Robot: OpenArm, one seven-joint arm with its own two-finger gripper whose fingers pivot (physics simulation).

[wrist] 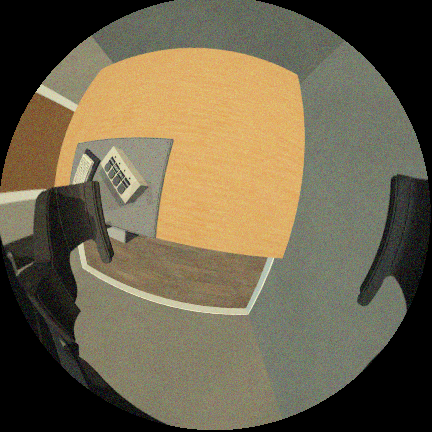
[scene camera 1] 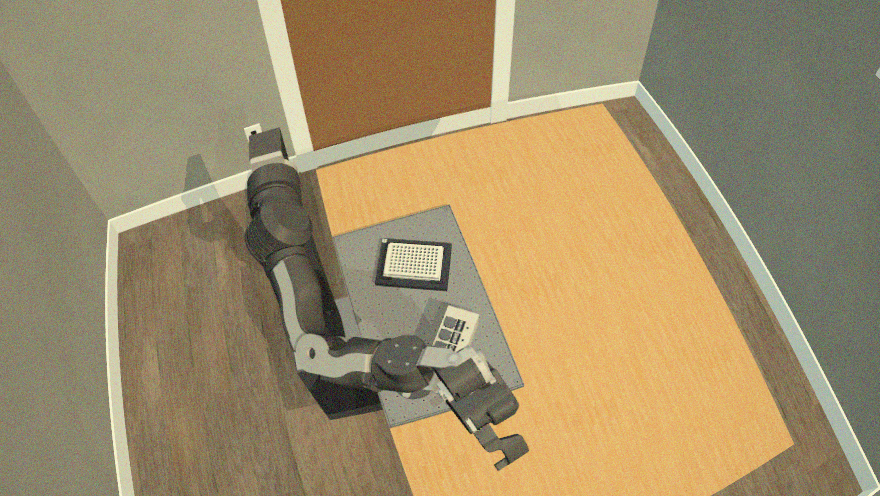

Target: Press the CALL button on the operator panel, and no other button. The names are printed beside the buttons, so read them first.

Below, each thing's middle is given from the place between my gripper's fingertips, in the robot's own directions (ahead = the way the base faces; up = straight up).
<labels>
Right now my hand is 29 cm above the operator panel [scene camera 1: 466,323], 26 cm to the right of it and 2 cm short of it. Round my hand: well plate [scene camera 1: 407,261]: 50 cm to the left, 30 cm below, 1 cm behind.
</labels>
